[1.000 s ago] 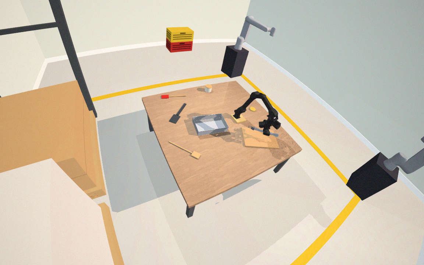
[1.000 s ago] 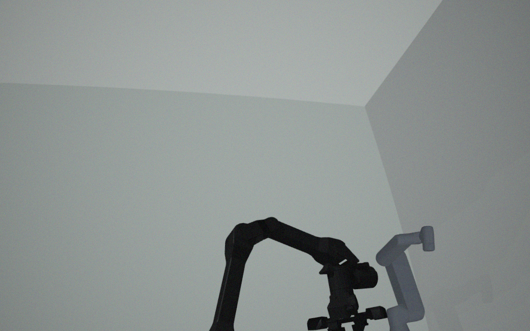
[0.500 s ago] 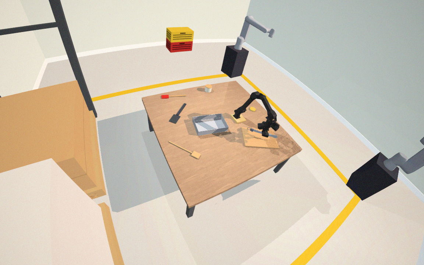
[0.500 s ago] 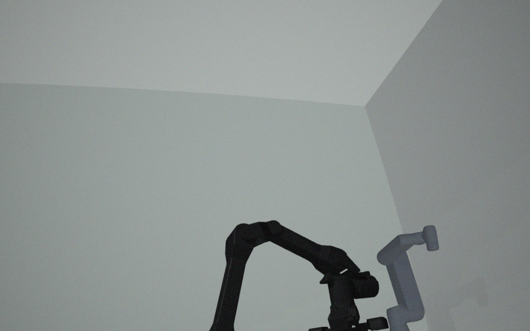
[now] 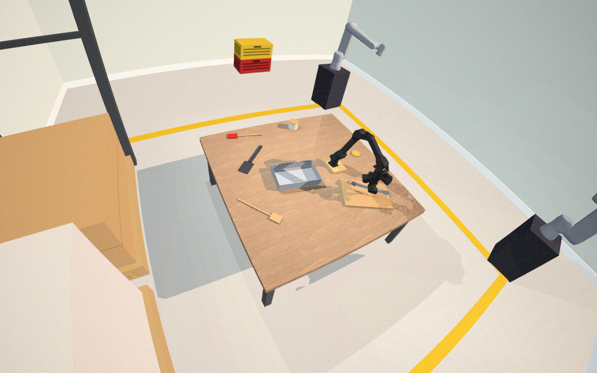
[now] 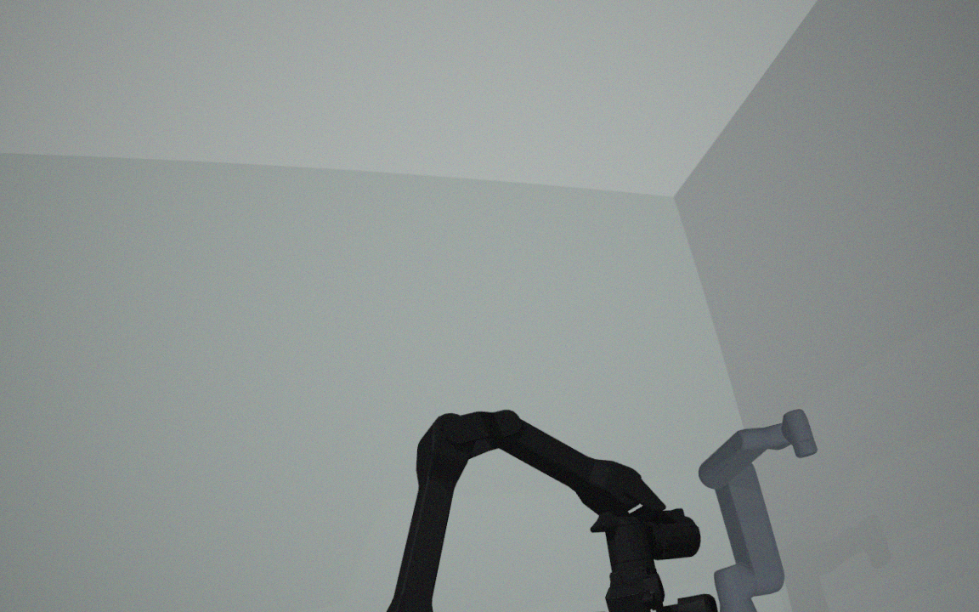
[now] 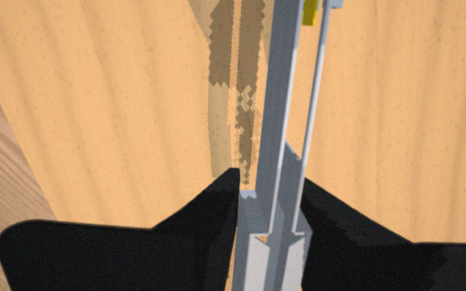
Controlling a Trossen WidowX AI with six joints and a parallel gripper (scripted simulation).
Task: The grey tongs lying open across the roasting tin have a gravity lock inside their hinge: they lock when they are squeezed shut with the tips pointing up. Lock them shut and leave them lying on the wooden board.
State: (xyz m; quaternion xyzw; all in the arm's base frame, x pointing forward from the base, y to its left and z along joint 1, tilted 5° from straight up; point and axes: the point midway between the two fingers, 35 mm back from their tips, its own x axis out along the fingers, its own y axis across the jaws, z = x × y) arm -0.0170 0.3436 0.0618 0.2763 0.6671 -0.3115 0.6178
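Right now my gripper tip is 10 mm past the toothed tong arm, 10 mm to the right of it and 30 mm below it. Round my gripper tip: yellow piece: 40 mm ahead, 50 mm to the right, 30 mm above; wooden board: 40 mm below; yellow disc: 260 mm behind, 360 mm to the right, 40 mm below.
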